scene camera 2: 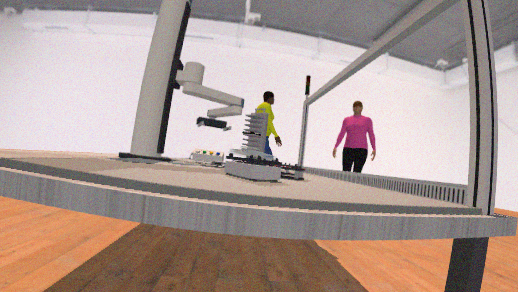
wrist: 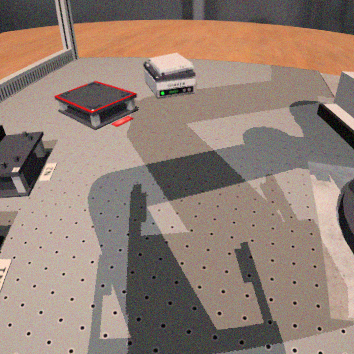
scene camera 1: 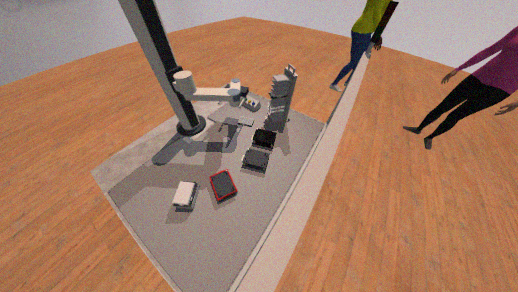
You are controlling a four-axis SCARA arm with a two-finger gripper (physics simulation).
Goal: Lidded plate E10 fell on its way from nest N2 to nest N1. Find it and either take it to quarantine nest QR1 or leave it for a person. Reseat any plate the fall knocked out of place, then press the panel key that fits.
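Frame: origin at the arm's base, x down, y right, z back, level; centimetres.
Where they show: gripper, fingertip midpoint: [scene camera 2: 217, 125] [wrist: 161, 95] [scene camera 1: 228, 105]; arm's base, link origin: [scene camera 1: 191, 125].
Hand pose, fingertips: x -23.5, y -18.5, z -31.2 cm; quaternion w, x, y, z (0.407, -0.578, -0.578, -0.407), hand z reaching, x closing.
Observation:
Things, the pixels of their top centre, and the offset from my fingertips.
- red-rimmed quarantine nest, top centre: [wrist: 92, 91] [scene camera 2: 281, 164] [scene camera 1: 222, 183] dz -30.3, dx +17.6, dy +42.5 cm
- Nest N2, top centre: [scene camera 1: 256, 156] dz -36.3, dx +16.4, dy +15.6 cm
- dark nest, top centre: [scene camera 1: 264, 134] dz -30.5, dx +15.4, dy -3.8 cm
- white plate, top centre: [wrist: 168, 58] [scene camera 2: 252, 150] [scene camera 1: 183, 191] dz -17.2, dx +14.4, dy +60.2 cm
- key panel, top centre: [scene camera 2: 208, 149] [scene camera 1: 249, 97] dz +7.0, dx +13.8, dy -34.1 cm
- flat light piece, top centre: [scene camera 1: 246, 120] dz -5.8, dx +20.8, dy -12.1 cm
My gripper [scene camera 2: 214, 126] is open and empty, high above the table; one finger shows at the right edge of the wrist view. The red-rimmed quarantine nest [scene camera 1: 223, 185] [wrist: 95, 96] bears no plate. Nest N2 [scene camera 1: 255, 160] [wrist: 20, 150] shows a bare dark top with pins. The other dark nest [scene camera 1: 264, 138], beside N2, is cut off in the wrist view. A white plate [scene camera 1: 185, 192] [wrist: 171, 63] lies on the shaker [scene camera 1: 186, 206] [wrist: 175, 87]. The key panel [scene camera 1: 251, 102] [scene camera 2: 208, 156] stands at the back. I cannot identify plate E10 in these views.
A tall rack [scene camera 1: 284, 107] [scene camera 2: 261, 132] stands behind the nests. A flat light piece [scene camera 1: 246, 121] shows near it. A rail runs along one table side. A person in yellow [scene camera 1: 369, 17] [scene camera 2: 266, 117] and one in pink [scene camera 1: 492, 65] [scene camera 2: 357, 130] stand beyond the table.

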